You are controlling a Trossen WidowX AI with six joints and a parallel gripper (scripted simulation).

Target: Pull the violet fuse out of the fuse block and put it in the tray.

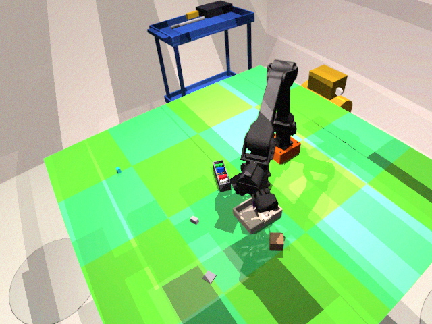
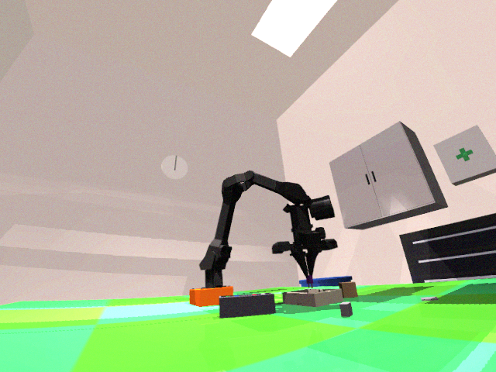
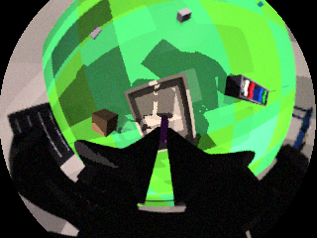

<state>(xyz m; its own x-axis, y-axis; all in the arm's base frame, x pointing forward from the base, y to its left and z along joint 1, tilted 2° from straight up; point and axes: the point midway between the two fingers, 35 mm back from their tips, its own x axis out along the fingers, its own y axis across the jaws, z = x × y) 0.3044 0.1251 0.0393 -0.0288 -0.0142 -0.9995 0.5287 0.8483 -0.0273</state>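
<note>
Right now my gripper tip is 60 mm above the tray. Also, from my gripper tip: white tile 260 mm ahead, 70 mm below, 40 mm to the left; then brown cube 120 mm to the left, 50 mm below, 50 mm ahead; then grey cube 160 mm ahead, 130 mm to the right, 60 mm below.
</note>
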